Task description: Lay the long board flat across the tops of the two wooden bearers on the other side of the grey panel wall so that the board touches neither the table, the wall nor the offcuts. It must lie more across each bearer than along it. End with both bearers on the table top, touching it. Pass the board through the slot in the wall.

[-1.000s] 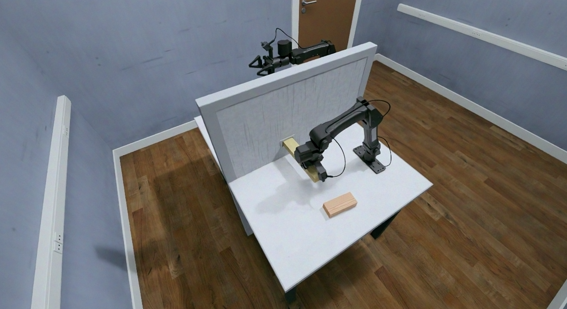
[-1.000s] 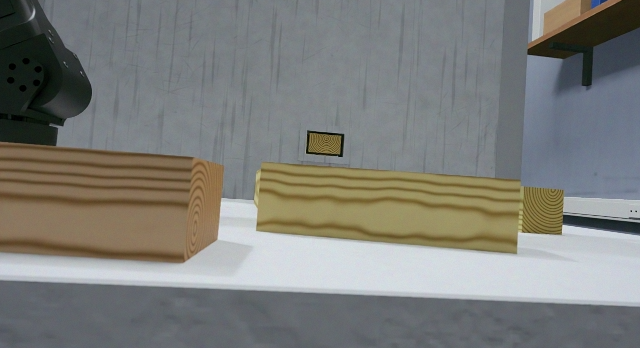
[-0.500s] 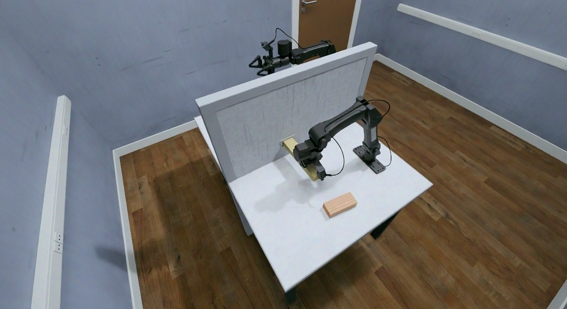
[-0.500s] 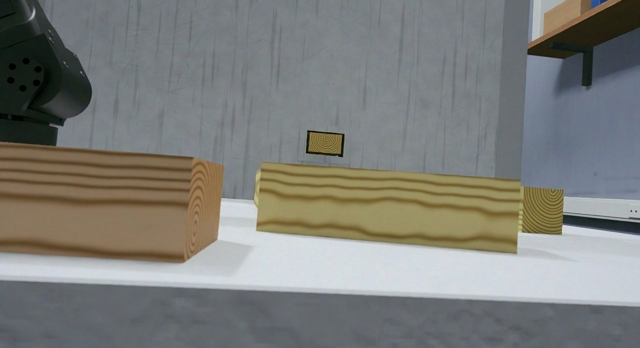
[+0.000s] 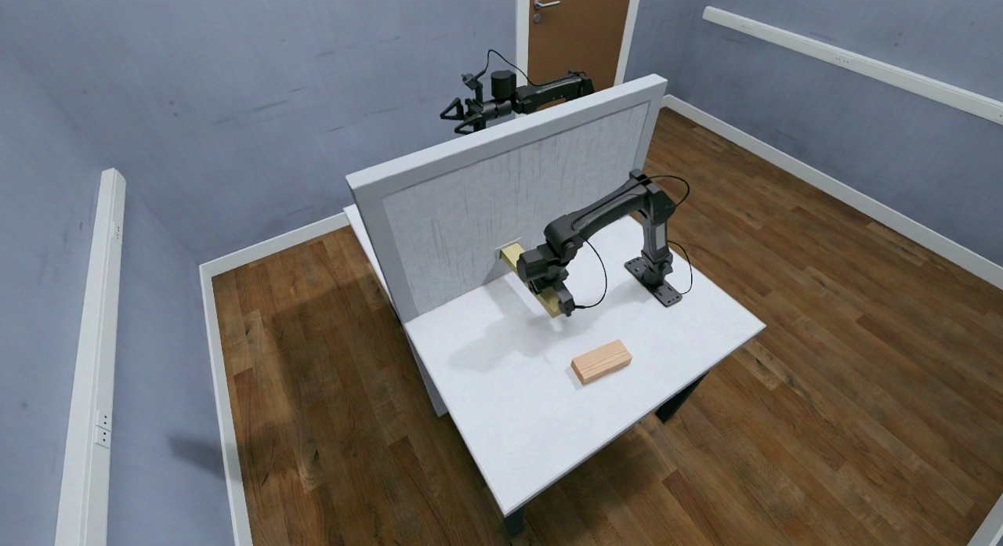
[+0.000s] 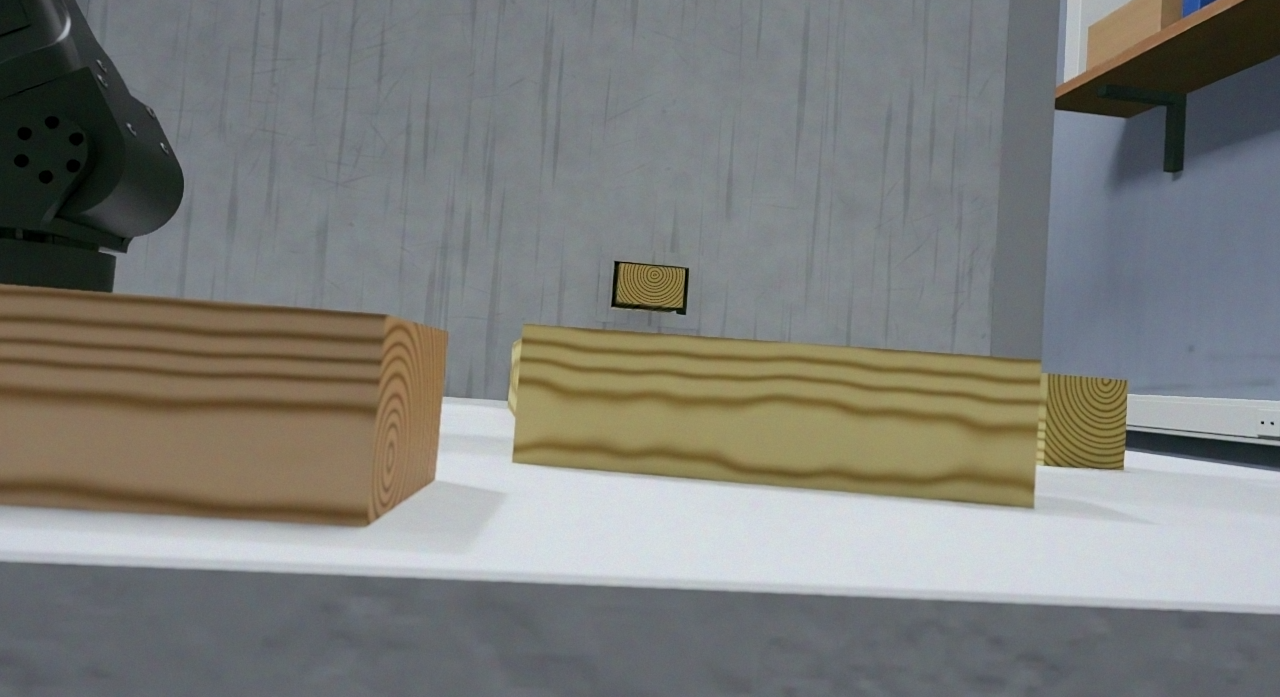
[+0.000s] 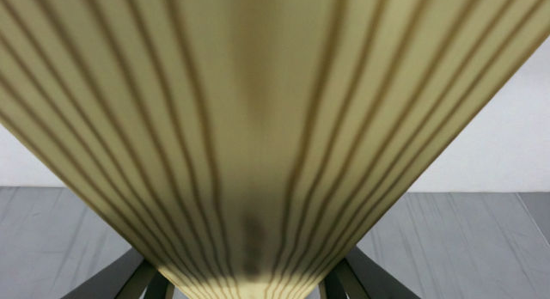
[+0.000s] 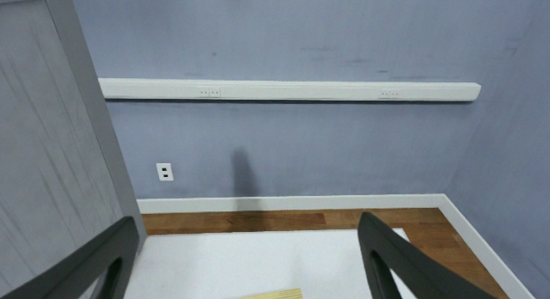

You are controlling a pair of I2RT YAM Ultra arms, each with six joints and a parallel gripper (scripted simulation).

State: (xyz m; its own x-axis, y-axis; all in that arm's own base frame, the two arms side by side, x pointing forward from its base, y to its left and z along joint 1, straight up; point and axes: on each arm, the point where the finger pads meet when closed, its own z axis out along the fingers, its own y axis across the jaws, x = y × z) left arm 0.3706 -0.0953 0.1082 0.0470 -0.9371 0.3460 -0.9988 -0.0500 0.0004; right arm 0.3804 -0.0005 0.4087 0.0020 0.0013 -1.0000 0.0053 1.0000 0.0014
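My left gripper is now 60 mm to the left of the long pale board. Also, from my left hand: brown offcut: 250 mm to the left, 90 mm below, 30 mm behind; then pale wooden bearer: 410 mm to the right, 170 mm ahead, 80 mm below.
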